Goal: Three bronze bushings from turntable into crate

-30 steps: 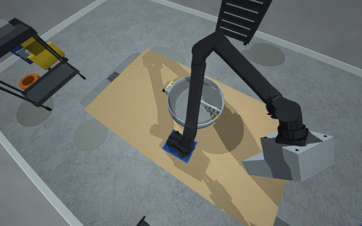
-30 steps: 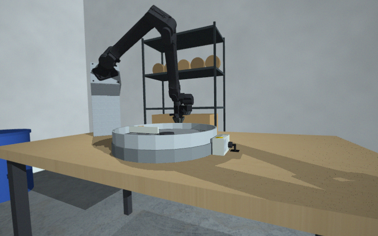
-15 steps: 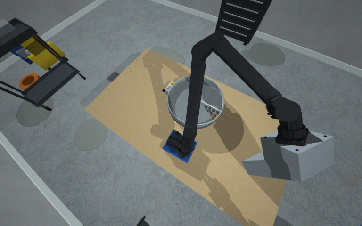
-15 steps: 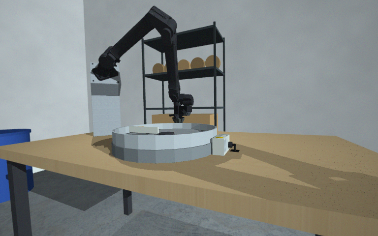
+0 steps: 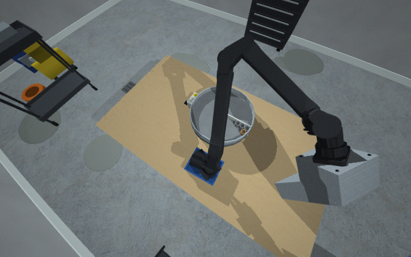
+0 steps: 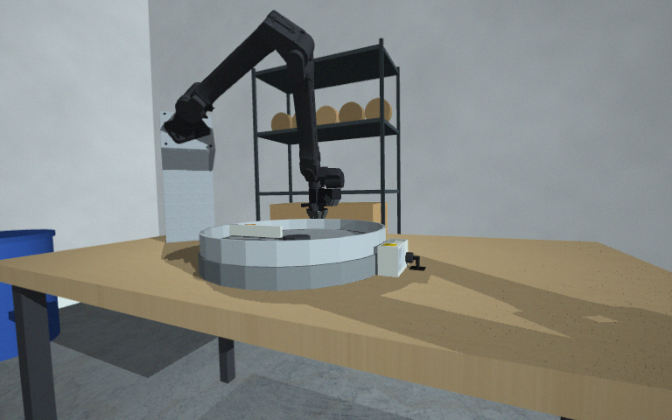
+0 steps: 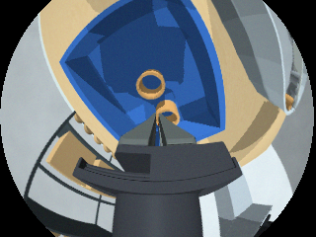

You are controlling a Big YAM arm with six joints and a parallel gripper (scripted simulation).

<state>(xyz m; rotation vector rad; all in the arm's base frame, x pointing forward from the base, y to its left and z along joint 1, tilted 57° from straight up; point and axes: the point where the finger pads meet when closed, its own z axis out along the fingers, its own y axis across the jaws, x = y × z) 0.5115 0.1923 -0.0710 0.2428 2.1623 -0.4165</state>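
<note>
The blue crate is 4 cm ahead of my hand, 1 cm to the right of it and 1 cm below it. The rest, counted from my hand: grey turntable (37 cm to the right, 9 cm ahead, 2 cm above).
</note>
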